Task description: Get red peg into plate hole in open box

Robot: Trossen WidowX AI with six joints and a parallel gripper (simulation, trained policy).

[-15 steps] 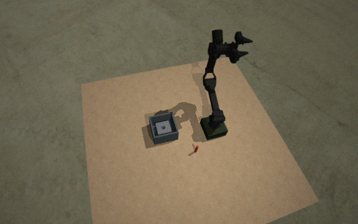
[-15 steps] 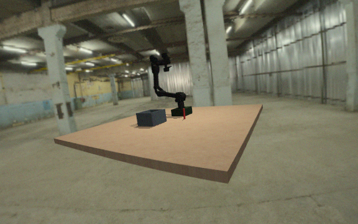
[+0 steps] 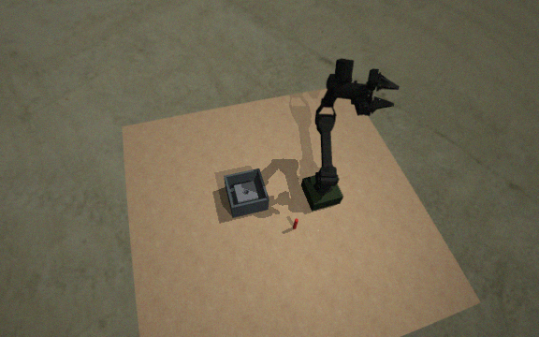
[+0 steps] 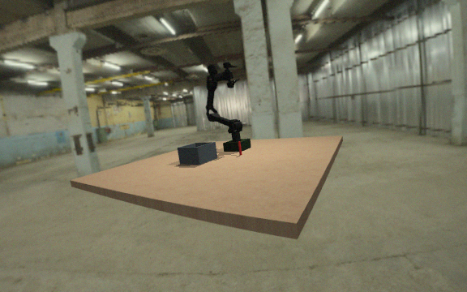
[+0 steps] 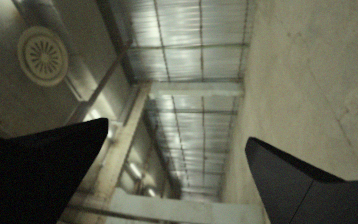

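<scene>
Right now the red peg is 510 mm below my gripper tip, 370 mm ahead of it and 80 mm to the left of it. Also, from my gripper tip: dark blue box (530 mm below, 490 mm ahead, 140 mm to the right).
</scene>
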